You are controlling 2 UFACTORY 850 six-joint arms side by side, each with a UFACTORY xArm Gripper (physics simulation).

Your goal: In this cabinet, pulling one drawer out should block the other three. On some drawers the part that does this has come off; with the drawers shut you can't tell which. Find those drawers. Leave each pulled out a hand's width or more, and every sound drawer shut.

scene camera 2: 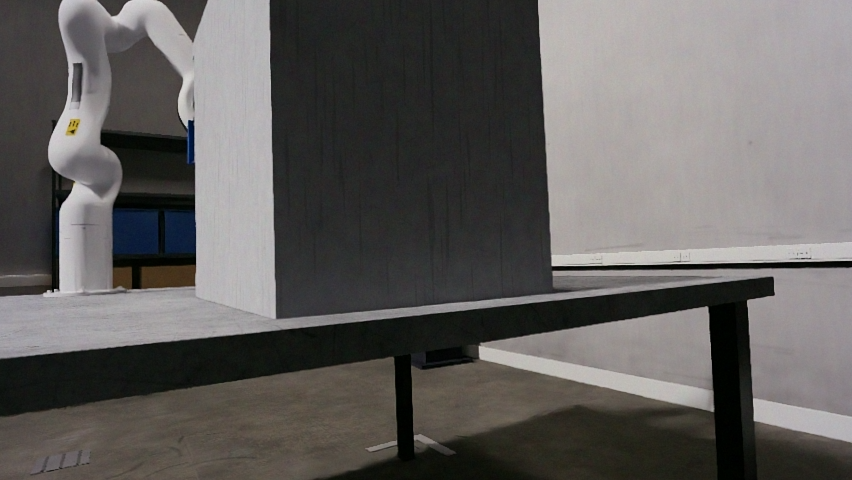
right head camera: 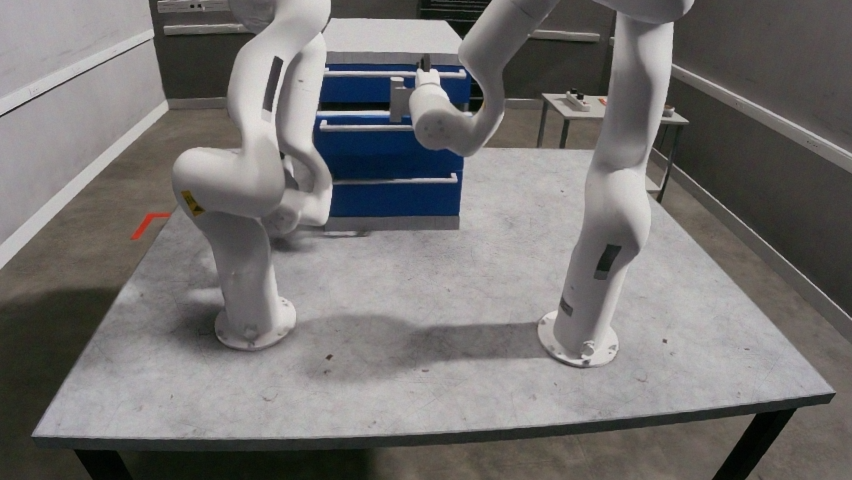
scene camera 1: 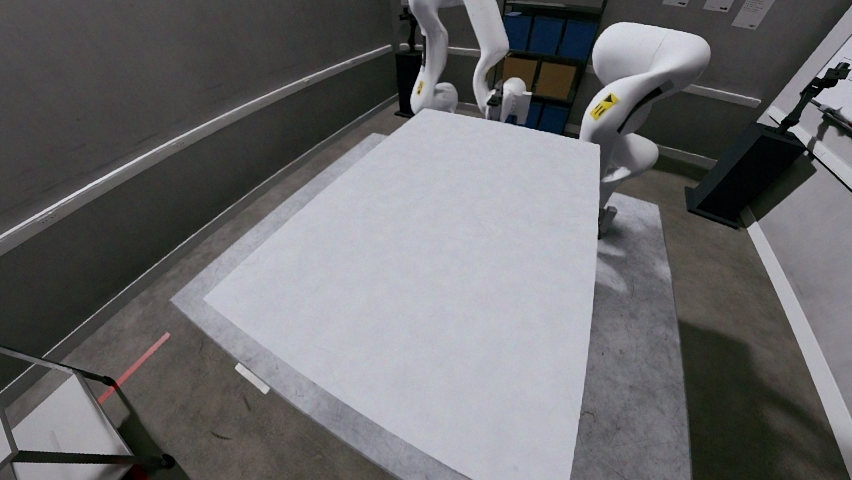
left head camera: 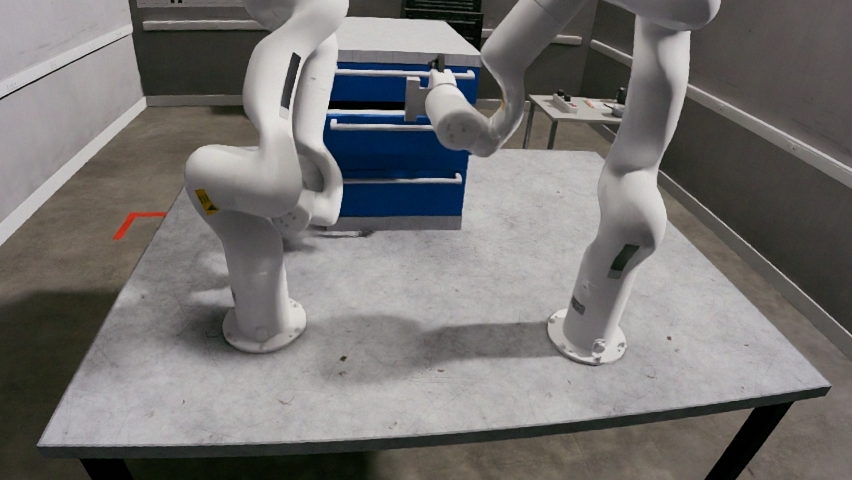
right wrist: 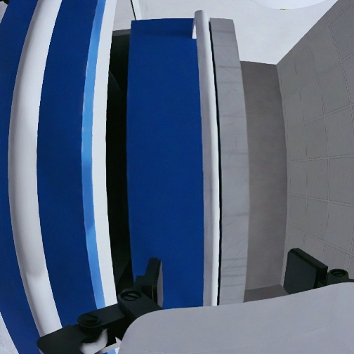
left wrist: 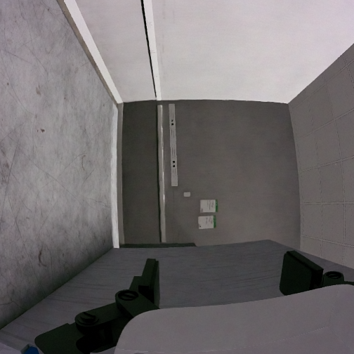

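The cabinet [left head camera: 405,38] [right head camera: 393,38] [scene camera 1: 417,268] [scene camera 2: 411,149] has blue drawers. The top drawer [left head camera: 369,89] [right head camera: 357,89] [right wrist: 165,150] looks shut. The second drawer [left head camera: 387,143] [right head camera: 369,143] [scene camera 2: 190,141] [right wrist: 60,150] stands pulled out, with a dark gap above it. The third drawer [right head camera: 405,163] is partly hidden below it. The bottom drawer [left head camera: 405,199] [right head camera: 405,199] looks shut. My right gripper [left head camera: 438,62] [right head camera: 423,62] [right wrist: 227,275] is open at the top drawer's white handle [right wrist: 209,150]. My left gripper [left wrist: 223,277] [scene camera 1: 606,220] is open beside the cabinet's left side.
The left arm [left head camera: 250,178] covers the left part of the drawer fronts. The cabinet stands on the grey table [left head camera: 417,405] [right head camera: 417,405]. A side table [left head camera: 587,116] with small items stands behind at the right. A shelf unit with blue and brown bins shows in scene camera 1.
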